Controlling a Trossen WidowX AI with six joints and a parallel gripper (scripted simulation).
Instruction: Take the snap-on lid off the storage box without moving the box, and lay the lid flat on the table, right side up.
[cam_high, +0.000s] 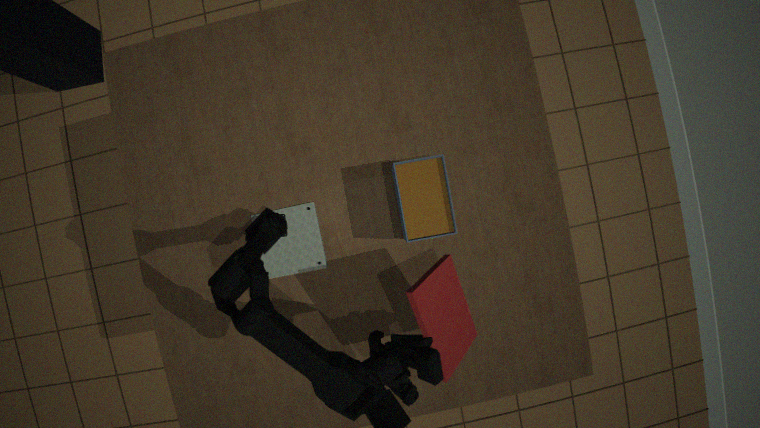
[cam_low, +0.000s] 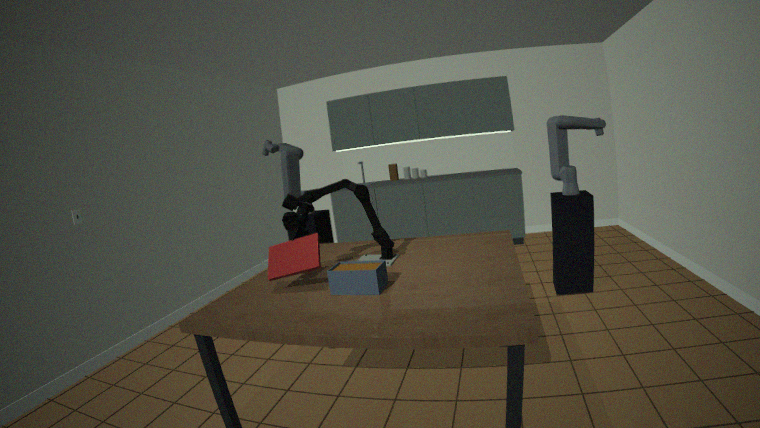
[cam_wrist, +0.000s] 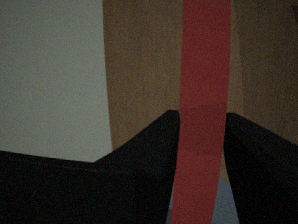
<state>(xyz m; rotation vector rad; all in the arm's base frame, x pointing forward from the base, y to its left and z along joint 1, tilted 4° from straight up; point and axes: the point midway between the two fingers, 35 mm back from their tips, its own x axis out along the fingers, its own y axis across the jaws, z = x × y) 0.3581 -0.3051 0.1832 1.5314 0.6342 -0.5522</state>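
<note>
Right now the red lid is 6 cm ahead of my gripper tip, 2 cm to the left of it and 5 cm below it. Also, from my gripper tip: storage box 5 cm ahead, 31 cm to the left, 15 cm below.
</note>
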